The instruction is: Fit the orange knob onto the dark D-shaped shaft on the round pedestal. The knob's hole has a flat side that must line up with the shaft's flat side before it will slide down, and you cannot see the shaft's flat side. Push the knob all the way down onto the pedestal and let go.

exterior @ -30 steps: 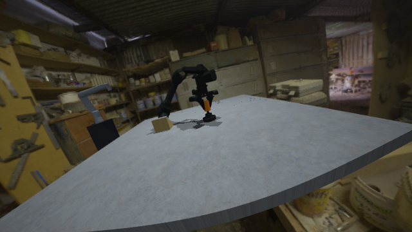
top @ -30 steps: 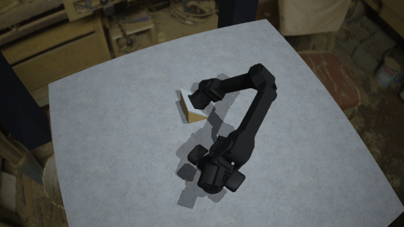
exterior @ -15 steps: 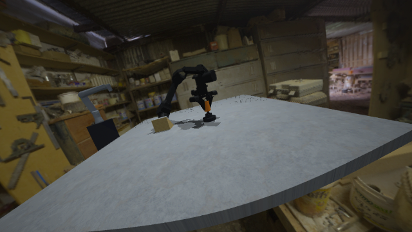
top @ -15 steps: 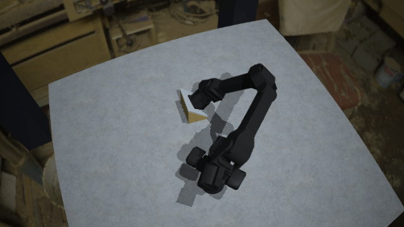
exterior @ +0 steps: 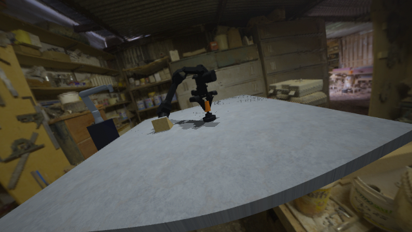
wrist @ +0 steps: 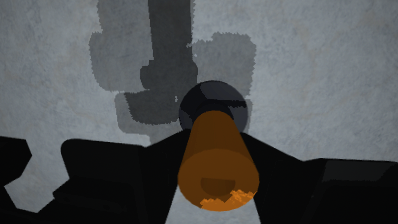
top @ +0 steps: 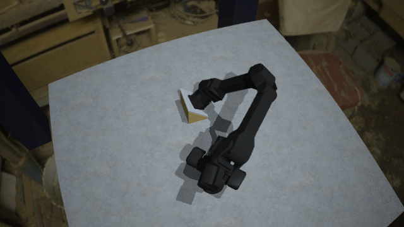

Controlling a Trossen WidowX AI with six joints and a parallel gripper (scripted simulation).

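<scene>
Right now my gripper tip is 2 cm below the orange knob. Also, from my gripper tip: dark round pedestal (4 cm below).
</scene>
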